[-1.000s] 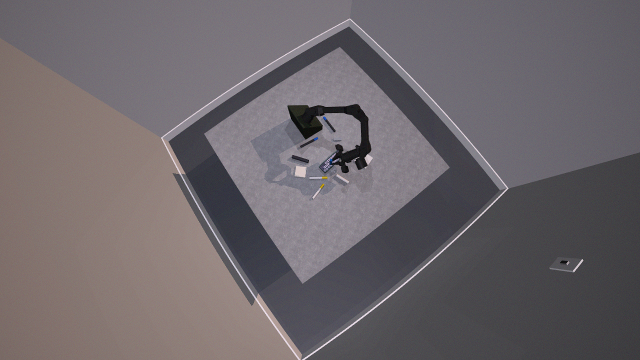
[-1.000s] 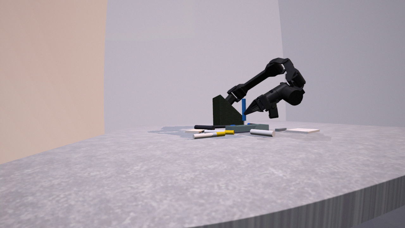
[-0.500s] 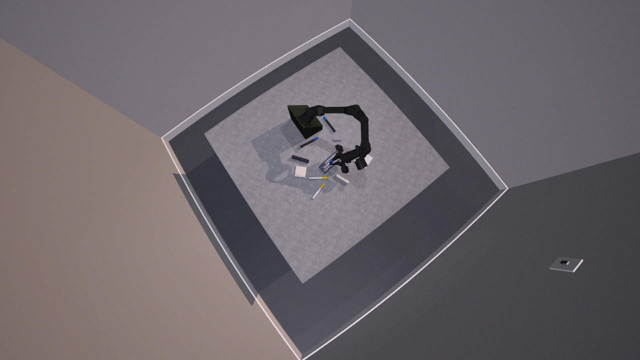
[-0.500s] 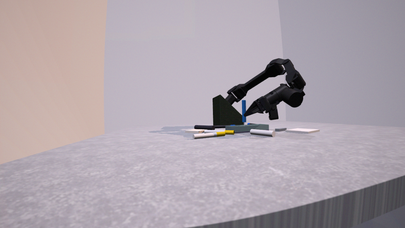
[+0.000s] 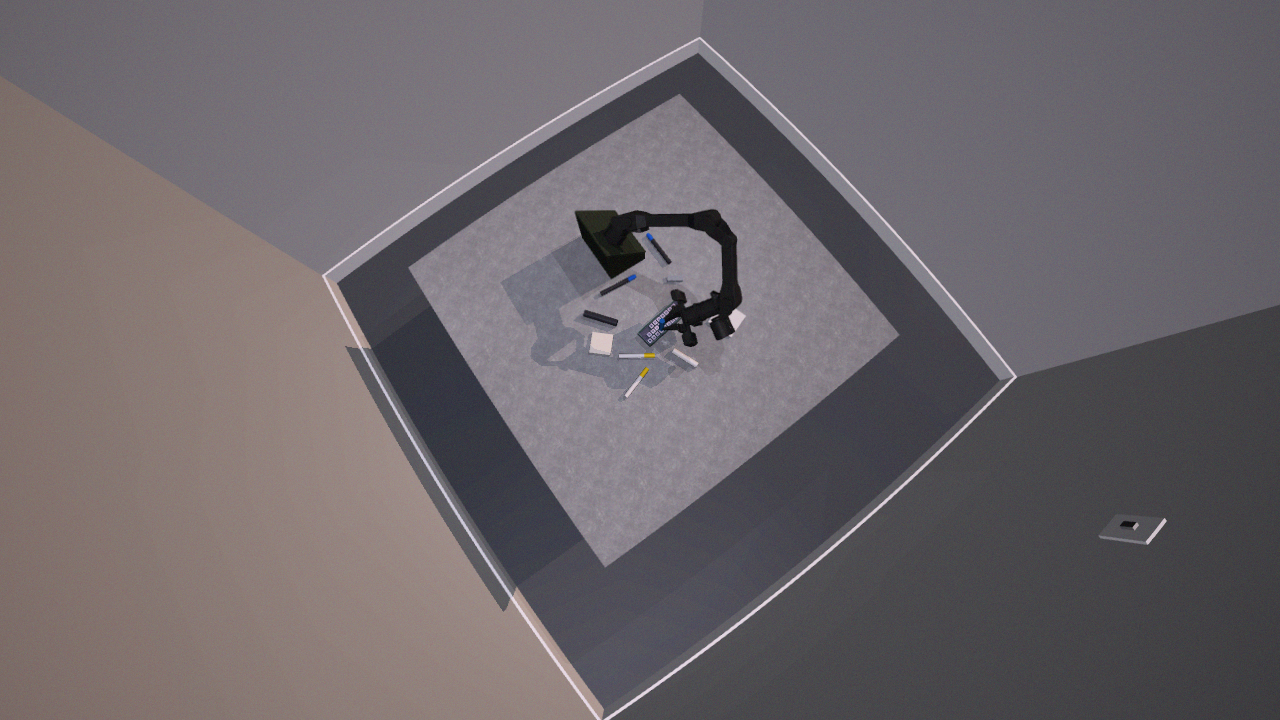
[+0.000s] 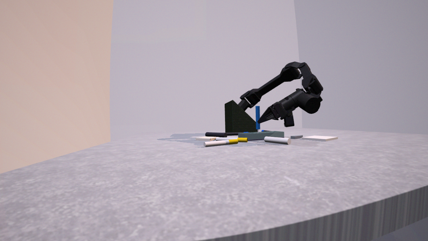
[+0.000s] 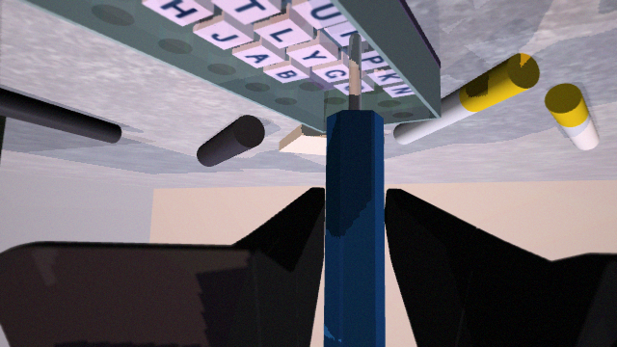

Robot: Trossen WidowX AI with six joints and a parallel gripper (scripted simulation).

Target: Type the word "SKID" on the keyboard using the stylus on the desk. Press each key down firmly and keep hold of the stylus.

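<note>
The white cylinder lies 120 mm ahead of my gripper tip, 20 mm to the left of it and 60 mm below it. From my gripper tip the other things lie so: black cylinder (150 mm behind, 150 mm to the right, 60 mm below); then small white square (70 mm behind, 200 mm to the right, 60 mm below); then blue stylus (10 mm below).
</note>
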